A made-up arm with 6 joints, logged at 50 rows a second.
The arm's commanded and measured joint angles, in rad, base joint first. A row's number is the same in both.
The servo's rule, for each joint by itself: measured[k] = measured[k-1] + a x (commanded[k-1-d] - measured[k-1]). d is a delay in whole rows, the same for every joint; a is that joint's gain. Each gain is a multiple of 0.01, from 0.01 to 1. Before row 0 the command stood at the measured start. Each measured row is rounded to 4 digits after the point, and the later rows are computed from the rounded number. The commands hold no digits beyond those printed.
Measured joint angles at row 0:
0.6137 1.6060 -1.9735 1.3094 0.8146 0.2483
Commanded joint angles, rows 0 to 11:
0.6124 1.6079 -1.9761 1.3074 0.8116 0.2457
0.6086 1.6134 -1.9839 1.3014 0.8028 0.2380
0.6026 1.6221 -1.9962 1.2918 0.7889 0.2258
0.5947 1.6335 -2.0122 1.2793 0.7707 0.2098
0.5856 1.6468 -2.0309 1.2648 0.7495 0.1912
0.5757 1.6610 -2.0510 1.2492 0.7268 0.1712
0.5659 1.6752 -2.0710 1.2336 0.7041 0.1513
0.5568 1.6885 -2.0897 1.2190 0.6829 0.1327
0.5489 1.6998 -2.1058 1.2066 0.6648 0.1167
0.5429 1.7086 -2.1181 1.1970 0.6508 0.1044
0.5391 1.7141 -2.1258 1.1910 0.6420 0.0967
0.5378 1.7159 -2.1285 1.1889 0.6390 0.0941
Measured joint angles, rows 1 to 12:
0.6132 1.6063 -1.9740 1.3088 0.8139 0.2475
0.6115 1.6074 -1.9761 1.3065 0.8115 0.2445
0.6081 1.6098 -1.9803 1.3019 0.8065 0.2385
0.6030 1.6136 -1.9870 1.2949 0.7986 0.2293
0.5964 1.6189 -1.9962 1.2856 0.7878 0.2171
0.5885 1.6256 -2.0077 1.2743 0.7744 0.2024
0.5799 1.6335 -2.0210 1.2617 0.7589 0.1860
0.5711 1.6423 -2.0354 1.2485 0.7422 0.1689
0.5627 1.6515 -2.0502 1.2355 0.7252 0.1522
0.5552 1.6606 -2.0645 1.2236 0.7088 0.1369
0.5491 1.6692 -2.0774 1.2135 0.6941 0.1240
0.5448 1.6767 -2.0881 1.2059 0.6820 0.1144
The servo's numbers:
d 0
a 0.38 0.16 0.21 0.31 0.22 0.32

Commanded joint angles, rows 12 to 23:
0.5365 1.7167 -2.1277 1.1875 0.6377 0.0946
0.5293 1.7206 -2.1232 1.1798 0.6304 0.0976
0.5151 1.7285 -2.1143 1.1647 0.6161 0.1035
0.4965 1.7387 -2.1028 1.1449 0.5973 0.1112
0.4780 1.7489 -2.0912 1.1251 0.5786 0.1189
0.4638 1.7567 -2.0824 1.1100 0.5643 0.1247
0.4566 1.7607 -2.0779 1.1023 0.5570 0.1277
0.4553 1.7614 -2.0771 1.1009 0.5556 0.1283
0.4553 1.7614 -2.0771 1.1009 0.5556 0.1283
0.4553 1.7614 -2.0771 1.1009 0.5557 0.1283
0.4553 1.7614 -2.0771 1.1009 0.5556 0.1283
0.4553 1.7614 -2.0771 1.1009 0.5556 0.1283
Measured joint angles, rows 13 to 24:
0.5416 1.6831 -2.0964 1.2002 0.6723 0.1081
0.5369 1.6891 -2.1020 1.1939 0.6631 0.1047
0.5286 1.6954 -2.1046 1.1848 0.6528 0.1043
0.5164 1.7023 -2.1042 1.1724 0.6406 0.1065
0.5018 1.7098 -2.1015 1.1577 0.6270 0.1105
0.4874 1.7173 -2.0975 1.1429 0.6132 0.1150
0.4757 1.7242 -2.0934 1.1303 0.6008 0.1191
0.4679 1.7302 -2.0900 1.1212 0.5909 0.1220
0.4631 1.7352 -2.0873 1.1149 0.5831 0.1240
0.4601 1.7394 -2.0852 1.1106 0.5771 0.1254
0.4583 1.7429 -2.0835 1.1076 0.5724 0.1263
0.4572 1.7459 -2.0822 1.1055 0.5687 0.1269

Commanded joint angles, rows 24 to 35:
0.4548 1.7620 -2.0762 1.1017 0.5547 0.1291
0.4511 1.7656 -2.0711 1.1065 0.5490 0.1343
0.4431 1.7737 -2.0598 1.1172 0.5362 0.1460
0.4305 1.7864 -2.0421 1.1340 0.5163 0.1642
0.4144 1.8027 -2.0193 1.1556 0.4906 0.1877
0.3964 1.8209 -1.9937 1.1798 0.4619 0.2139
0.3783 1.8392 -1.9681 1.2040 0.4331 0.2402
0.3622 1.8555 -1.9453 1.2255 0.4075 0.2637
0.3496 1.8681 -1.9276 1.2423 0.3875 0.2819
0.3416 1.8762 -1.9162 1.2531 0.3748 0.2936
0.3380 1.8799 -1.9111 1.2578 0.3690 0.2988
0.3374 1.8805 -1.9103 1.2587 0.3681 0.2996
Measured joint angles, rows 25 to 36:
0.4563 1.7485 -2.0809 1.1043 0.5656 0.1276
0.4543 1.7512 -2.0788 1.1050 0.5619 0.1297
0.4500 1.7548 -2.0748 1.1088 0.5562 0.1349
0.4426 1.7599 -2.0679 1.1166 0.5474 0.1443
0.4319 1.7667 -2.0577 1.1287 0.5349 0.1582
0.4184 1.7754 -2.0443 1.1445 0.5188 0.1760
0.4032 1.7856 -2.0283 1.1629 0.4999 0.1965
0.3876 1.7968 -2.0109 1.1823 0.4796 0.2180
0.3732 1.8082 -1.9934 1.2009 0.4593 0.2384
0.3612 1.8191 -1.9772 1.2171 0.4407 0.2561
0.3524 1.8288 -1.9633 1.2297 0.4249 0.2698
0.3467 1.8371 -1.9522 1.2387 0.4124 0.2793

